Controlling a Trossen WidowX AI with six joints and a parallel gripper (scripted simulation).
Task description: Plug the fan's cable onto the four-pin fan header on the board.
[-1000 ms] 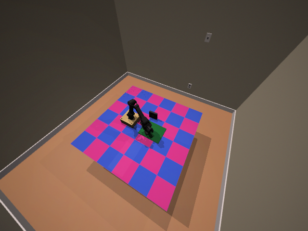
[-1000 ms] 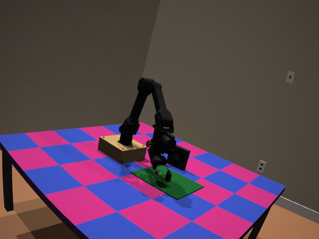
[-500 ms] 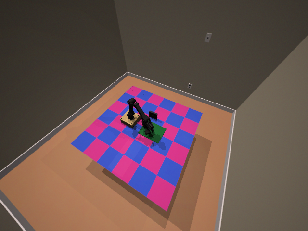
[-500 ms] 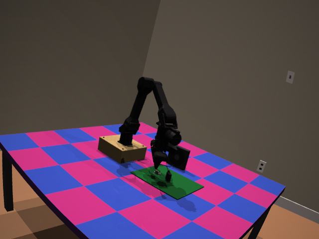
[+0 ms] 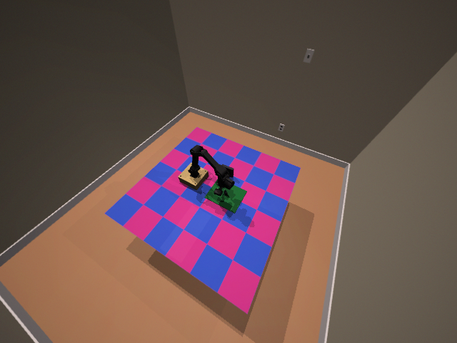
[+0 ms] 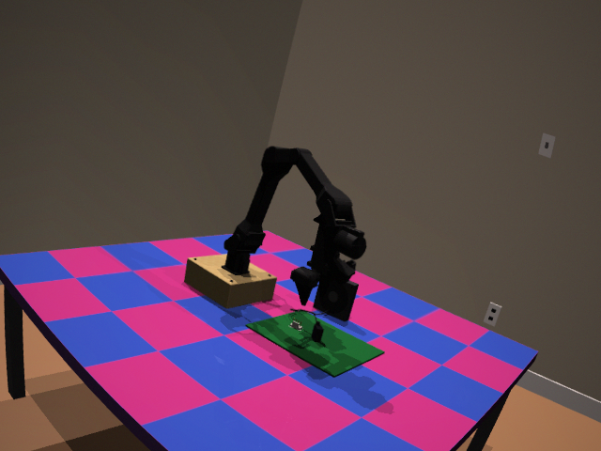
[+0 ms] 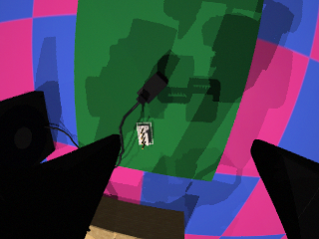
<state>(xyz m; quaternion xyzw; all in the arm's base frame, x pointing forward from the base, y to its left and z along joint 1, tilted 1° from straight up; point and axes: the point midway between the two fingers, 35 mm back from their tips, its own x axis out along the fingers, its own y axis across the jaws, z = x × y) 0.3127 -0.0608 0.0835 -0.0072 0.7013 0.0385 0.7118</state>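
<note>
My gripper tip is 2 cm short of the black fan plug, 4 cm to the right of it and 10 cm above it. Round my gripper tip: black fan: 7 cm behind, 23 cm to the left, 6 cm below; green board: 2 cm ahead, 4 cm to the left, 13 cm below.
</note>
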